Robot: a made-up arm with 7 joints. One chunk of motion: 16 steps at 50 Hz.
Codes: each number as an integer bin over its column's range. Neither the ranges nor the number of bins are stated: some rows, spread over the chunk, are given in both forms.
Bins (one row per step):
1: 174 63 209 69 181 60
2: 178 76 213 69 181 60
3: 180 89 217 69 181 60
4: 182 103 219 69 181 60
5: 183 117 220 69 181 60
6: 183 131 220 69 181 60
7: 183 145 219 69 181 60
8: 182 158 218 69 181 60
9: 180 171 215 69 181 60
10: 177 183 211 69 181 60
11: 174 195 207 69 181 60
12: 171 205 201 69 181 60
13: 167 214 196 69 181 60
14: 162 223 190 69 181 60
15: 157 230 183 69 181 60
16: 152 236 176 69 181 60
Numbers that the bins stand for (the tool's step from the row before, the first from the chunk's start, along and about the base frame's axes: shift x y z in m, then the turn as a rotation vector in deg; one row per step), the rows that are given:
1: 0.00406 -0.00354 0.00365 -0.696 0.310 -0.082
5: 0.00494 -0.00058 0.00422 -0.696 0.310 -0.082
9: 0.00465 0.00239 0.00396 -0.696 0.310 -0.082
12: 0.00376 0.00425 0.00325 -0.696 0.310 -0.082
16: 0.00190 0.00596 0.00197 -0.696 0.310 -0.082
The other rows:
2: 0.00445 -0.00283 0.00386 -0.696 0.310 -0.082
3: 0.00465 -0.00211 0.00406 -0.696 0.310 -0.082
4: 0.00484 -0.00135 0.00416 -0.696 0.310 -0.082
6: 0.00494 0.00019 0.00422 -0.696 0.310 -0.082
7: 0.00494 0.00096 0.00416 -0.696 0.310 -0.082
8: 0.00484 0.00167 0.00411 -0.696 0.310 -0.082
10: 0.00435 0.00305 0.00376 -0.696 0.310 -0.082
11: 0.00406 0.00371 0.00355 -0.696 0.310 -0.082
13: 0.00337 0.00475 0.00299 -0.696 0.310 -0.082
14: 0.00288 0.00524 0.00269 -0.696 0.310 -0.082
15: 0.00239 0.00563 0.00233 -0.696 0.310 -0.082

